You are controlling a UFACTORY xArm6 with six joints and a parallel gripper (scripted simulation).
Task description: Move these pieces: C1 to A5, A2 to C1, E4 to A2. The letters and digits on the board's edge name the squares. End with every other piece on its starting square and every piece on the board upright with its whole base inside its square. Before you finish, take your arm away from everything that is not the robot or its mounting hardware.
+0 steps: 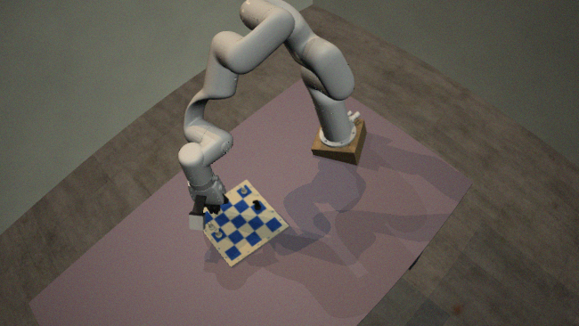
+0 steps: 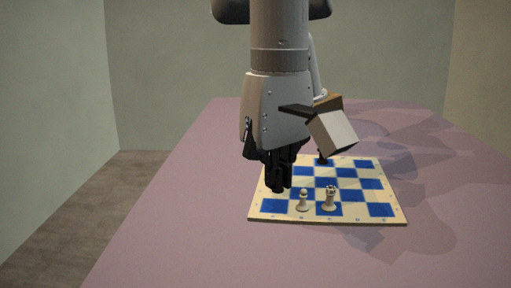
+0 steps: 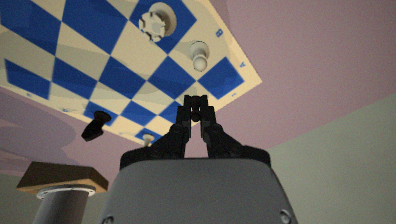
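Now: hand 1 cm above the black pawn. Also, from my hand: white rook 4 cm ahead, 7 cm to the left, 1 cm below; chessboard 4 cm behind, 8 cm to the left, 3 cm below; black knight 11 cm behind, 7 cm to the left, 1 cm below.
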